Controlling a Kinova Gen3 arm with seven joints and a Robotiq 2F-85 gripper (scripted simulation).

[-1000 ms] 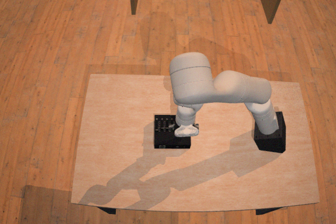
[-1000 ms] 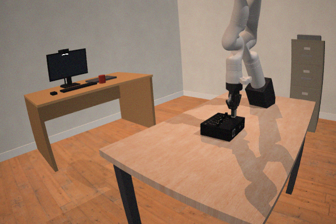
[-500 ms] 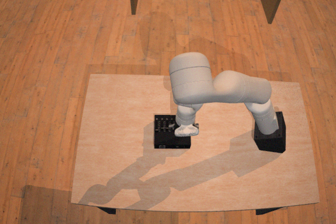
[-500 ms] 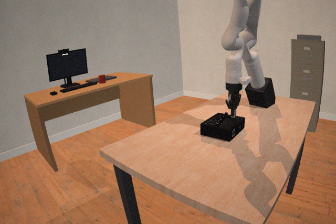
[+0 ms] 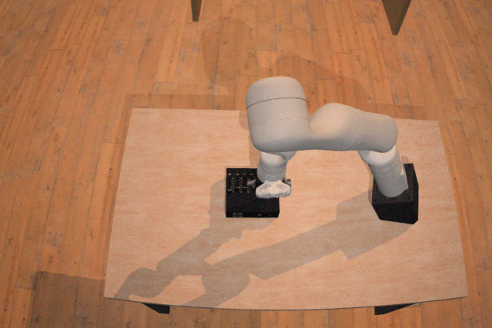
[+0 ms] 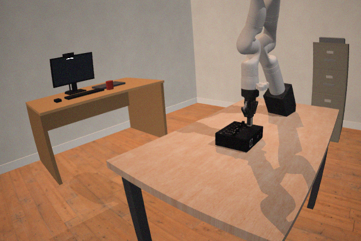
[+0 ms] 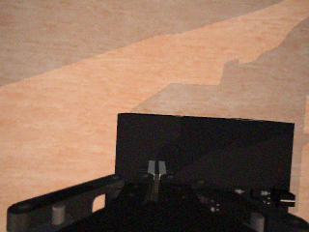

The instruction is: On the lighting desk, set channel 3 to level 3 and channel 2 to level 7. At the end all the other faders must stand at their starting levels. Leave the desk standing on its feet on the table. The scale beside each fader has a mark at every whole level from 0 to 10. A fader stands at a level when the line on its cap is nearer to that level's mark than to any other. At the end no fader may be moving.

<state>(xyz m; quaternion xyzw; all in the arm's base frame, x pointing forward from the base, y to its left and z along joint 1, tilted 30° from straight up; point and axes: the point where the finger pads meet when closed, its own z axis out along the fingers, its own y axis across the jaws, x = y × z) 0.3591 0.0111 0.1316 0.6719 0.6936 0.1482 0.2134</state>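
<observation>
The channel 3 fader cap lies 3 cm to the right of my hand, 2 cm below it and 2 cm ahead of it. The rest, counted from my hand: channel 2 fader cap 2 cm to the right, 2 cm below.
</observation>
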